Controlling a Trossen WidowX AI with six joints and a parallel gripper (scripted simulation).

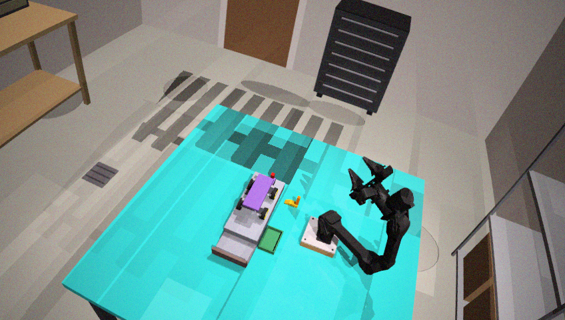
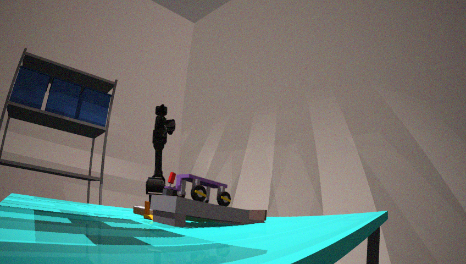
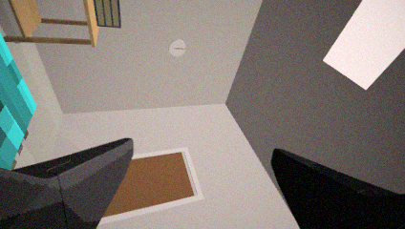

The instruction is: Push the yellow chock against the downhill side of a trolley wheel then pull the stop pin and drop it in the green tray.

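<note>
Now: the yellow chock 170 mm ahead of my gripper tip, 150 mm to the right of it and 470 mm below it. The rest, counted from my gripper tip: green tray (210 mm ahead, 80 mm to the left, 500 mm below); red-headed stop pin (290 mm ahead, 150 mm to the right, 360 mm below); purple trolley (320 mm ahead, 30 mm to the right, 380 mm below).
</note>
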